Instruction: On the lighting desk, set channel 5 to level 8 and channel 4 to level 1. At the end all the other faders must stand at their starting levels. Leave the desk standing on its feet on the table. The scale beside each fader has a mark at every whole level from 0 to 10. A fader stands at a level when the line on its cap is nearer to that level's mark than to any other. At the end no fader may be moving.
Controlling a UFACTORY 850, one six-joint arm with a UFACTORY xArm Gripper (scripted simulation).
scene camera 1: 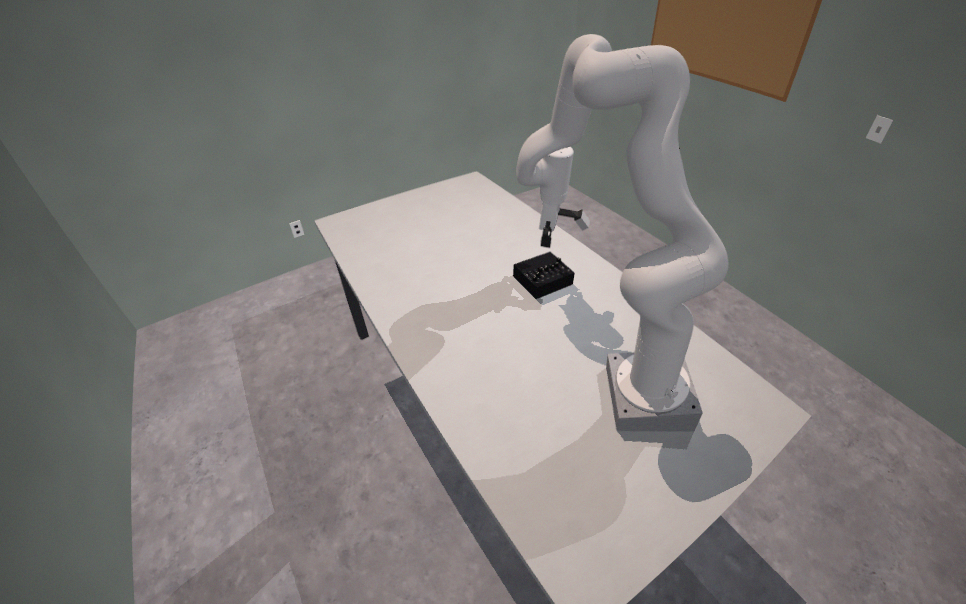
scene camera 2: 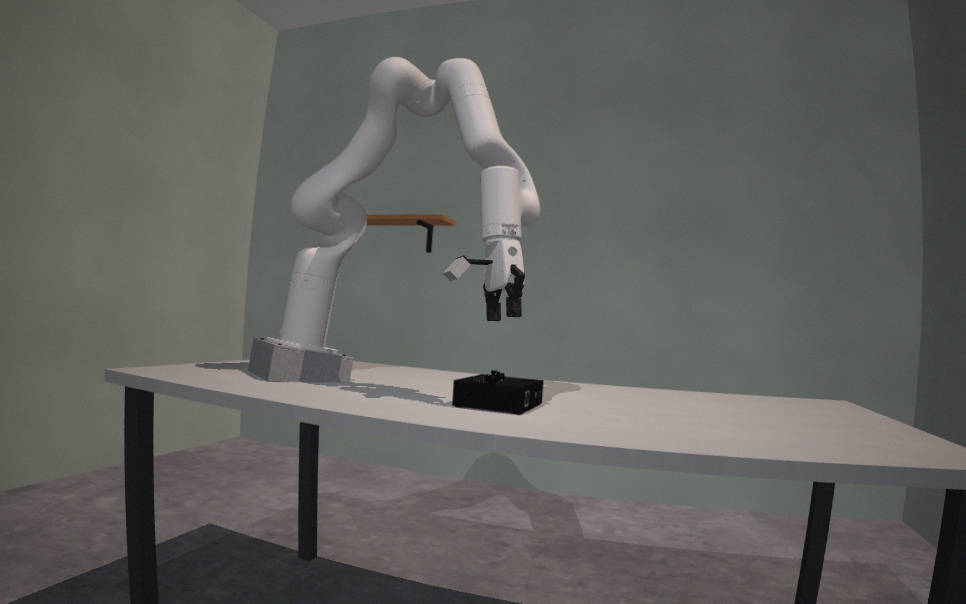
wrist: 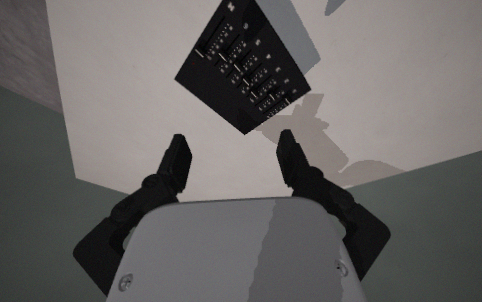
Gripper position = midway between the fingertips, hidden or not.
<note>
I see my gripper point(scene camera 2: 503, 319).
My gripper also shows in scene camera 1 point(scene camera 1: 547, 237) and in the wrist view point(wrist: 233, 143).
</note>
